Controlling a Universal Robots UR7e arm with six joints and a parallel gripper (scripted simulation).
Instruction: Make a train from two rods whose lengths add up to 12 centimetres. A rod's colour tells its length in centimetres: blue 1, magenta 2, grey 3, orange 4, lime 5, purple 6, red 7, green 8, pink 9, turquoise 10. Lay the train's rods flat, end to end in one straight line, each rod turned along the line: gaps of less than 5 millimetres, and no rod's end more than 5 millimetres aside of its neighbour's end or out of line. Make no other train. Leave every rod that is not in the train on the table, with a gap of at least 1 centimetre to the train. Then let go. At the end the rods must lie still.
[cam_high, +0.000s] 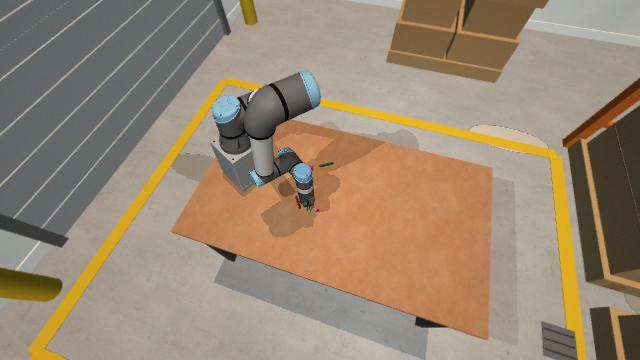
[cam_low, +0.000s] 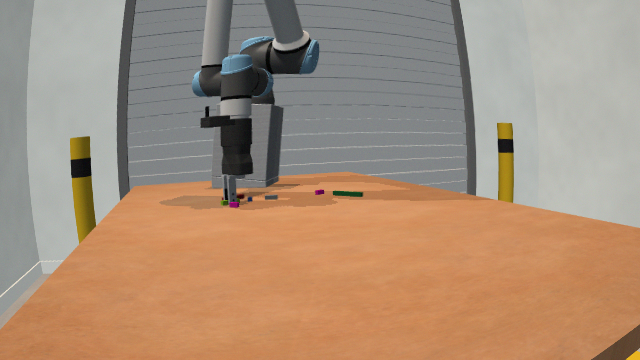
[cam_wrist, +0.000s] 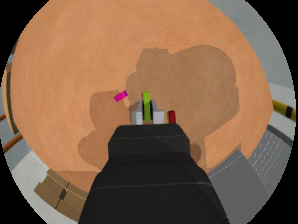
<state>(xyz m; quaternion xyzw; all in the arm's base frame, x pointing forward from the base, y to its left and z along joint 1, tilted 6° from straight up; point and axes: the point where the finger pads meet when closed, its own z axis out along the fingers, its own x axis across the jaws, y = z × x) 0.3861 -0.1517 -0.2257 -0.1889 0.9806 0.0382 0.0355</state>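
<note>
Now: the blue rod 20 mm behind my hand, 50 mm to the left of it and 10 mm below it. From my hand the other things lie so: red rod (60 mm behind, 20 mm to the left, 10 mm below); then grey rod (20 mm behind, 110 mm to the left, 10 mm below); then lime rod (10 mm below).
</note>
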